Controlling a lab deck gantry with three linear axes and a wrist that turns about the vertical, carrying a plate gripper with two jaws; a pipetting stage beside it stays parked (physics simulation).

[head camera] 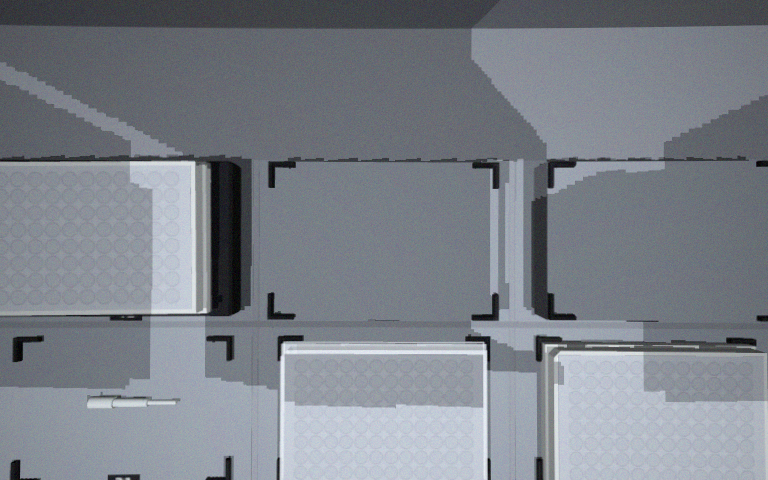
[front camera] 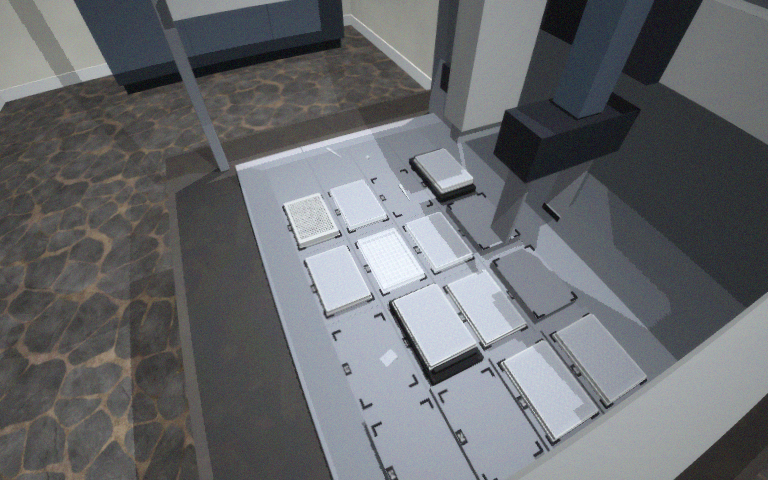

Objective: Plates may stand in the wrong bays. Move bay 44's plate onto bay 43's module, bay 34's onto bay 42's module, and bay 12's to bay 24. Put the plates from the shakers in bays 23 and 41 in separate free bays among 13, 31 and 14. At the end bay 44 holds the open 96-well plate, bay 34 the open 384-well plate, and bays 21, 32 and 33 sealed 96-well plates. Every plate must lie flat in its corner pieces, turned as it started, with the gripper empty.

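Frame: origin at the robot's base, x ahead, y left, z up, level; centimetres.
Where they show: gripper, between the fingertips: (front camera: 526, 223); robot's base, origin of its link: (front camera: 284, 207).
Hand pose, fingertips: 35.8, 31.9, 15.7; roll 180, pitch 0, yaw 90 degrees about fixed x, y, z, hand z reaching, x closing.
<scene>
Each offset is from my fingertips to the top centre of the thing, as dx, dy, dz. "*": to the spot under its first point.
My gripper (front camera: 526, 219) hangs high near bay 42, open and empty; its jaws do not show in the head view. Bays 42 @(-13.1, +4.5, -13.5) (front camera: 481, 220) (head camera: 379, 243) and 43 @(+3.3, +4.5, -13.5) (front camera: 532, 283) (head camera: 651, 243) are bare. The bay 44 plate @(+19.8, +4.5, -12.8) (front camera: 598, 359), bay 34 plate @(+19.8, -6.2, -12.8) (front camera: 548, 390) and bay 12 plate @(-13.0, -27.6, -14.3) (front camera: 338, 279) sit in place. A pale plate @(-29.4, +4.6, -12.1) (front camera: 441, 168) (head camera: 96, 237) stands on the bay 41 shaker, another plate @(+3.3, -16.9, -12.1) (front camera: 434, 325) on the bay 23 shaker. The open 96-well plate @(-13.0, -16.9, -14.3) (front camera: 390, 259) is in bay 22, the open 384-well plate @(-29.4, -27.6, -14.3) (front camera: 311, 219) in bay 11.
Sealed plates stand in bay 21 @(* -28.4, -17.0, -14.3) (front camera: 358, 204), bay 32 @(* -12.4, -6.5, -14.3) (front camera: 438, 240) (head camera: 383, 418) and bay 33 @(* +3.7, -6.5, -14.3) (front camera: 485, 305) (head camera: 659, 421). Bays 13, 14, 24 and 31 hold no plate. A small white tool @(-28.7, -5.7, -14.9) (head camera: 130, 401) lies in bay 31, a white square @(* +4.5, -25.3, -15.6) (front camera: 389, 357) in bay 13.
</scene>
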